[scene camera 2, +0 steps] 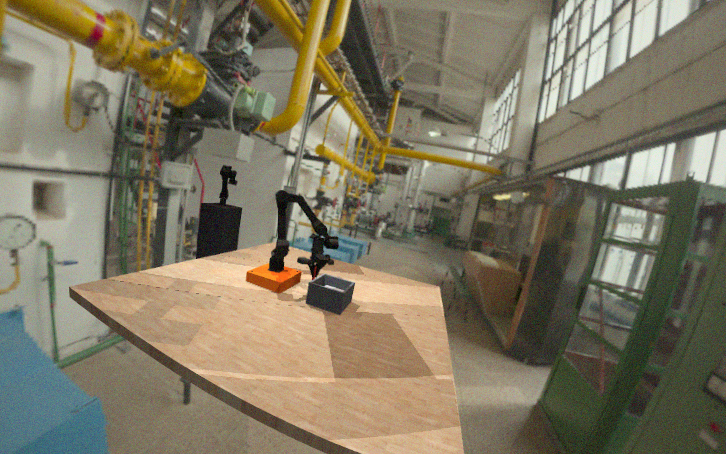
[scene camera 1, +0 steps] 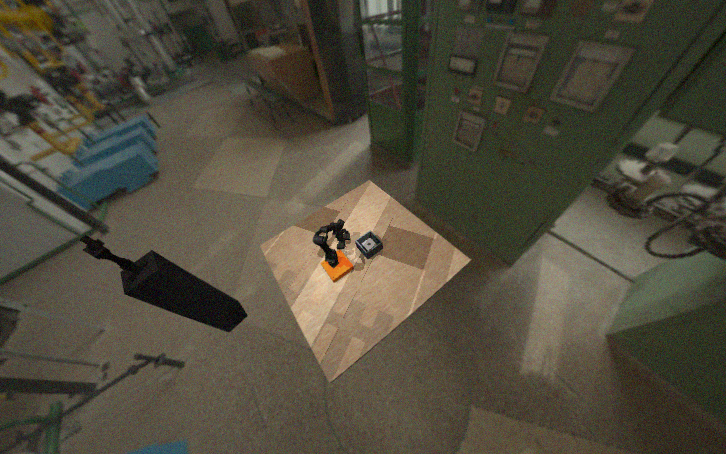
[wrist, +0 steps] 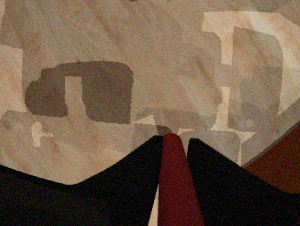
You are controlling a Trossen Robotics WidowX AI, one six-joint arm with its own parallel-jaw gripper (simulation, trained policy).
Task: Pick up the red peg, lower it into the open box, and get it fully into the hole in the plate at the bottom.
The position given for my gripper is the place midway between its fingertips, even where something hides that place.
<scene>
In view: my gripper (wrist: pixel 175 145) and a dark box (scene camera 2: pixel 334 301).
The wrist view misses the dark box: it is out of frame.
</scene>
